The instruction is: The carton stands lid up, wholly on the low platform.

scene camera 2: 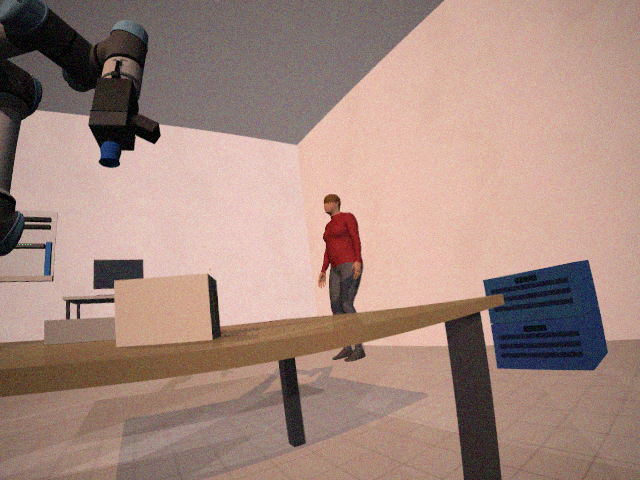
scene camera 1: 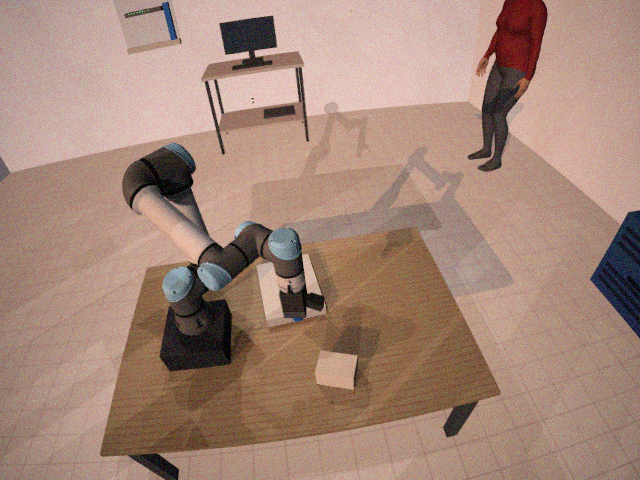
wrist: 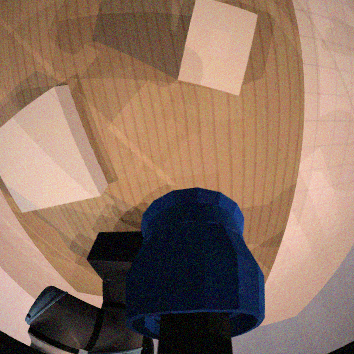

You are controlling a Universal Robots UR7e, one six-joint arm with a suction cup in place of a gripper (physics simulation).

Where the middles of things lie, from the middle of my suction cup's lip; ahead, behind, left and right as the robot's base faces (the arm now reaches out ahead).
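The tan carton point(scene camera 2: 174, 309) is 4 cm to the right of my suction cup, 11 cm ahead of it and 27 cm below it. I also see the low platform point(scene camera 1: 268, 282), which is 36 cm to the left of my suction cup and 10 cm behind it, and 29 cm below it.
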